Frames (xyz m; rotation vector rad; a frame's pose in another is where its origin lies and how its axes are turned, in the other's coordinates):
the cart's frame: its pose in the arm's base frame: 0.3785 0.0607 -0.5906 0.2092 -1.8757 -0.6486
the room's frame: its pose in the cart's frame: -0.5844 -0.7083 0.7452 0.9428 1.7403 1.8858
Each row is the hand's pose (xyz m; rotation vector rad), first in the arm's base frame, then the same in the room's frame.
Working: the arm's base frame: its pose in the room's frame: -0.3406 -0.5118 1.5222 0.3539 -0.0573 -1.3788

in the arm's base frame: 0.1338 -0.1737 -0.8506 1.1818 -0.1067 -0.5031
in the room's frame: -0.2703 -0.4859 0.6470 1.3403 -0.9486 -1.7396
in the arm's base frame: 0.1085 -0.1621 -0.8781 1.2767 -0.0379 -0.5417
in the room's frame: -0.2576 -0.4539 0.6284 1.4809 -0.9558 -1.7349
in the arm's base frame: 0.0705 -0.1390 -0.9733 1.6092 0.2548 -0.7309
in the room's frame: -0.2198 -0.3936 0.5511 2.0311 -0.9264 -1.7166
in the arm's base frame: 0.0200 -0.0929 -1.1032 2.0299 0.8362 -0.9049
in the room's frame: -0.1542 -0.3104 0.4495 -2.6528 0.6257 1.3021
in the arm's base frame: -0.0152 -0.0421 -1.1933 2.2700 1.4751 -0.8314
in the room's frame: -0.0909 -0.2498 0.3843 -2.7033 0.1932 0.6004
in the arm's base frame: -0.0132 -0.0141 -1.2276 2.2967 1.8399 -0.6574
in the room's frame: -0.0555 -0.2403 0.3593 -2.7337 -0.0384 0.2400
